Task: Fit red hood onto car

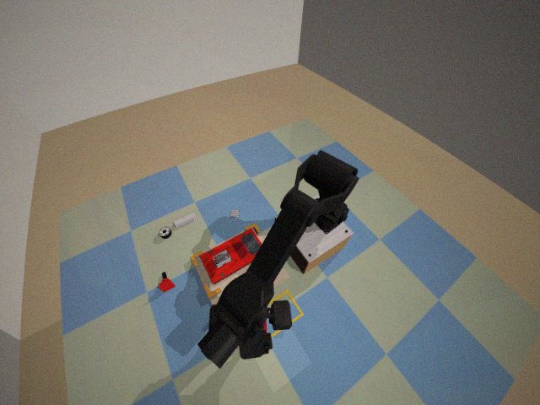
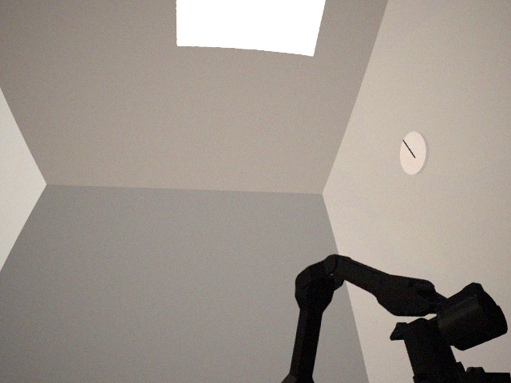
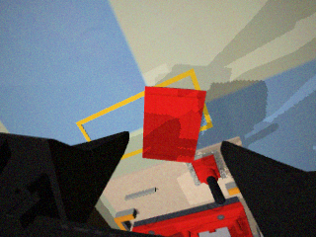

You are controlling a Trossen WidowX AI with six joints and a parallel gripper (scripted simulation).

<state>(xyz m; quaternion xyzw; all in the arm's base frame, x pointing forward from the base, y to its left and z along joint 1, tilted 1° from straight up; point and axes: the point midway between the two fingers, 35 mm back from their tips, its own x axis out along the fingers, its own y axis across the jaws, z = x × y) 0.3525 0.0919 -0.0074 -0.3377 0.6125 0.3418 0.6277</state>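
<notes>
My gripper tip is now 40 mm above the red hood. Round my gripper tip: wheel (100 mm ahead, 440 mm to the right, 50 mm below); small grey disc (160 mm behind, 360 mm to the right, 60 mm below); grey engine block (20 mm behind, 210 mm to the right, 40 mm below).
</notes>
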